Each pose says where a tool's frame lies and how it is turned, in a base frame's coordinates. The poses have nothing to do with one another.
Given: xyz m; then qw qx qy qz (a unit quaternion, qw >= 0).
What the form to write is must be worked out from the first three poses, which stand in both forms.
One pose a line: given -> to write
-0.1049, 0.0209, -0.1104, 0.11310, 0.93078, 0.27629, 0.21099 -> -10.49, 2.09, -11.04, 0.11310, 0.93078, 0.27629, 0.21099
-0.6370, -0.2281, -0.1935, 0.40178, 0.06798, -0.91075, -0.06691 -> -63.70, -22.81, -19.35, 0.40178, 0.06798, -0.91075, -0.06691
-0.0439, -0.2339, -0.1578, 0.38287, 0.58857, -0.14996, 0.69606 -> -4.39, -23.39, -15.78, 0.38287, 0.58857, -0.14996, 0.69606
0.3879, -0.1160, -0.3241, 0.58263, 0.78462, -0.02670, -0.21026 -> 38.79, -11.60, -32.41, 0.58263, 0.78462, -0.02670, -0.21026
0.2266, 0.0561, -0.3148, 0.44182, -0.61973, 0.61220, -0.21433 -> 22.66, 5.61, -31.48, 0.44182, -0.61973, 0.61220, -0.21433
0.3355, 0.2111, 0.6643, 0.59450, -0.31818, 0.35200, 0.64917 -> 33.55, 21.11, 66.43, 0.59450, -0.31818, 0.35200, 0.64917
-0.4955, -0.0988, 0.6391, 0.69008, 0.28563, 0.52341, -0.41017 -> -49.55, -9.88, 63.91, 0.69008, 0.28563, 0.52341, -0.41017
